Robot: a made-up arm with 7 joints.
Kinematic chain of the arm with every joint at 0, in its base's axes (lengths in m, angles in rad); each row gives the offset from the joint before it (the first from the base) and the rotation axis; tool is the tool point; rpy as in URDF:
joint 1: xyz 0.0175 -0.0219 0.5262 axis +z
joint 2: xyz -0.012 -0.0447 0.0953 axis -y
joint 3: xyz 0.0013 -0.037 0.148 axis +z
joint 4: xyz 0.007 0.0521 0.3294 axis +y
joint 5: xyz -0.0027 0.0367 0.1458 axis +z
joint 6: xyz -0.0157 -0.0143 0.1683 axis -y
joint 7: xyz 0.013 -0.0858 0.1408 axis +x
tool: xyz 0.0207 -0.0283 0.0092 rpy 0 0 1.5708
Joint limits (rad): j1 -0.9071..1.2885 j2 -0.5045..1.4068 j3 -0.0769..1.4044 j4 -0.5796..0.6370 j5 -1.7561..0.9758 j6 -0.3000..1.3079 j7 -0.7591..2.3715
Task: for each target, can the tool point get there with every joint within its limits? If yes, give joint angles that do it. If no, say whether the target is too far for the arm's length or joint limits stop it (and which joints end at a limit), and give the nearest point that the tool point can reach.
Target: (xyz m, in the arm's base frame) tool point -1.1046 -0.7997 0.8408
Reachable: no: too far | nearest point -0.7930 -0.5837 0.7794 | short by 0.384 m
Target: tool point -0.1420 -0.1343 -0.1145
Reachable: no: joint limits stop it (at a limit: joint 2, joint 4, joint 6) | nearest point -0.6037 -0.4597 0.3467 | short by 0.729 m
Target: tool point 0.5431 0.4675 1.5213
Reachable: no: too far | nearest point 0.4446 0.3758 1.3859 | short by 0.191 m
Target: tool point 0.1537 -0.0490 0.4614
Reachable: no: joint limits stop it (at a limit: joint 1, joint 2, joint 4, joint 6) | nearest point 0.0077 -0.8014 0.3949 | short by 0.769 m
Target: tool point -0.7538 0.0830 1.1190
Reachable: yes | joints -0.0741 1.2155 0.7228 0.4183 0.5654 0.3075 -0.0937
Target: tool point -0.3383 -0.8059 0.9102
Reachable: yes | joints 0.9388 1.1913 0.8459 -0.0893 0.1629 0.9196 1.5996
